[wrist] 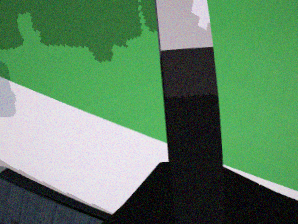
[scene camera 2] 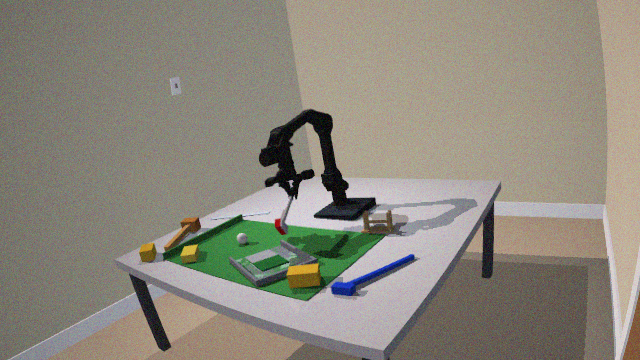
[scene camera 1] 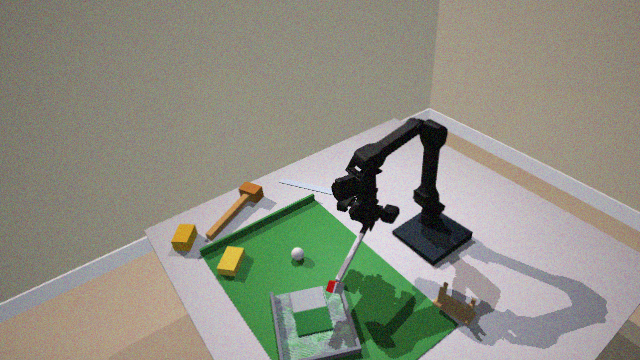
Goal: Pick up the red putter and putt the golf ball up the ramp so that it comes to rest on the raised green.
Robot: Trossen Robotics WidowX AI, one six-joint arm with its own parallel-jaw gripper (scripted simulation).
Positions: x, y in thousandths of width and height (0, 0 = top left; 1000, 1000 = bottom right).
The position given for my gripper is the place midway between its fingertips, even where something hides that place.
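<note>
There's a blue putter (scene camera 2: 527, 801) here; the blue putter is out of frame in the wrist view, and the blue putter is out of frame in scene camera 1 as well. I can also see a wooden mallet (scene camera 1: 388, 532) and a small wooden rack (scene camera 1: 704, 849). There's a green mat (scene camera 1: 420, 740) too, and the wrist view shows the green mat (wrist: 367, 292), while scene camera 2 shows the green mat (scene camera 2: 524, 696). My gripper (scene camera 1: 576, 640) holds a red putter. You'd see my gripper (wrist: 616, 761) in the wrist view as well, and in scene camera 2 there's my gripper (scene camera 2: 460, 554).
</note>
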